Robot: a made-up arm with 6 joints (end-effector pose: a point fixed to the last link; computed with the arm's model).
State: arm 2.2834 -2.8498 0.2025 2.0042 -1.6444 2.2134
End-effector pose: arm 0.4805 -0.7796 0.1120 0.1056 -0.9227 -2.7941
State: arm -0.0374 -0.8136 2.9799 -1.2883 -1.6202 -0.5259
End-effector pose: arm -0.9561 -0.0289 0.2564 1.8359 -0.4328 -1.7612
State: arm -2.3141 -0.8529 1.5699 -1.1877 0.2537 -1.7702
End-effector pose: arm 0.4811 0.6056 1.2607 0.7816 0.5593 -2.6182
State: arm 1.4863 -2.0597 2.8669 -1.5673 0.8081 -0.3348
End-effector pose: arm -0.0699 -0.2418 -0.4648 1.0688 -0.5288 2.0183
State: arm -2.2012 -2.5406 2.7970 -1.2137 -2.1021 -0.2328
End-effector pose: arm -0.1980 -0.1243 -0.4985 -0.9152 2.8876 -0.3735
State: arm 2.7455 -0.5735 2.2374 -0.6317 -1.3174 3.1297
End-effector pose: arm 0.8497 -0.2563 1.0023 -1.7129 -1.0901 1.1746
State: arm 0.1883 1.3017 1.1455 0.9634 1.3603 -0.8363
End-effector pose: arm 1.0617 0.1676 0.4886 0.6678 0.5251 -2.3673
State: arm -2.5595 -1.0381 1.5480 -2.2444 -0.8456 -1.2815
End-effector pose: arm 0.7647 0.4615 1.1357 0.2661 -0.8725 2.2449
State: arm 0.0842 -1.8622 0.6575 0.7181 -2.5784 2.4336
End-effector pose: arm -1.1301 -0.1034 0.7256 -0.3207 2.0239 1.7231
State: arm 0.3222 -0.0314 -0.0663 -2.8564 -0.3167 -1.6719
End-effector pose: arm 0.6467 0.3541 0.7166 -1.3416 1.5612 1.9127
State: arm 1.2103 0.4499 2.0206 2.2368 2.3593 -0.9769
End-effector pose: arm -0.0984 0.0701 1.5644 1.6763 -0.7410 -0.3574
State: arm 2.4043 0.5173 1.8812 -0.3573 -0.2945 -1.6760
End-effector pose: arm -0.1918 0.2774 1.4836 -1.7486 0.5373 0.1775
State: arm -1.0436 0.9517 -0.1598 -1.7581 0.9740 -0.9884
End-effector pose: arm 0.2746 -0.4452 -0.1151 -1.0274 -1.3355 -0.5889
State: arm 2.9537 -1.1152 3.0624 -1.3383 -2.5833 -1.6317
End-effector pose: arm 0.7758 -0.1027 -0.0488 -0.3848 0.9606 -0.0484
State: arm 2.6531 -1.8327 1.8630 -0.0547 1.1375 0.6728
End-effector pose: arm 0.9221 -0.4386 -0.0427 0.5575 -1.3427 -0.6438
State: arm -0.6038 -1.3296 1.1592 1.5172 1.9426 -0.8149
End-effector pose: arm -0.9022 0.6180 0.9535 1.7892 -2.1704 -0.0224
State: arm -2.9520 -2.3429 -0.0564 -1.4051 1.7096 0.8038
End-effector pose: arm 0.7457 0.1382 0.8984 2.6641 -1.0280 0.0909
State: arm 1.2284 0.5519 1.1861 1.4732 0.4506 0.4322
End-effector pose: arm 0.2055 0.6965 1.2677 2.5363 -0.3490 -1.6125
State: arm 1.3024 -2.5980 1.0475 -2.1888 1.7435 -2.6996
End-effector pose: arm -0.3820 -0.9326 -0.1577 -0.3218 -2.2492 1.7838
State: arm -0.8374 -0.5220 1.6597 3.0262 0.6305 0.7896
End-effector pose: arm -0.3944 0.5586 1.3777 0.5732 1.7944 -1.5714
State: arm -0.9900 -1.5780 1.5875 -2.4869 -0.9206 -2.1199
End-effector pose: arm -0.5816 1.0022 0.5439 -1.9041 0.1964 -2.3329
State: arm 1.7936 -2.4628 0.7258 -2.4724 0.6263 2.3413
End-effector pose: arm 0.0882 -1.0628 0.1926 0.2682 2.7179 -0.1691
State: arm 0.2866 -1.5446 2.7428 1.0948 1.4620 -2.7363
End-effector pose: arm -0.5836 -0.2064 -0.3152 2.4077 -1.3377 -0.0114
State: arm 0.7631 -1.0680 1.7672 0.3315 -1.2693 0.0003
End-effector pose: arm -0.7885 -0.7852 0.7739 -1.3821 -1.7504 2.0211
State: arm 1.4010 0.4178 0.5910 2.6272 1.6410 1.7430
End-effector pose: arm 0.0279 0.9506 0.9593 2.3343 0.5731 1.4482
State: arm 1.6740 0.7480 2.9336 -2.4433 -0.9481 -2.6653
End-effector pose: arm -0.1032 -0.1584 1.3537 -1.5925 -1.8852 0.2548
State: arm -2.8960 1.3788 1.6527 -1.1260 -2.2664 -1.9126
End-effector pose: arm -1.1249 -0.1929 0.6479 -0.1793 -2.8184 -1.1868
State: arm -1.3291 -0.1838 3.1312 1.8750 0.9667 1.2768
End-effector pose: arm -0.1999 0.8241 0.5374 0.0681 0.3668 -2.9023
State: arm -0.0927 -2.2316 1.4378 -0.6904 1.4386 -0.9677
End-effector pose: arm -1.0553 0.0388 -0.0978 0.6942 -0.4137 1.0476
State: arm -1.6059 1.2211 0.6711 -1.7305 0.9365 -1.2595
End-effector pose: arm -0.0244 -0.9217 0.0563 -2.0864 -1.5131 -0.7262
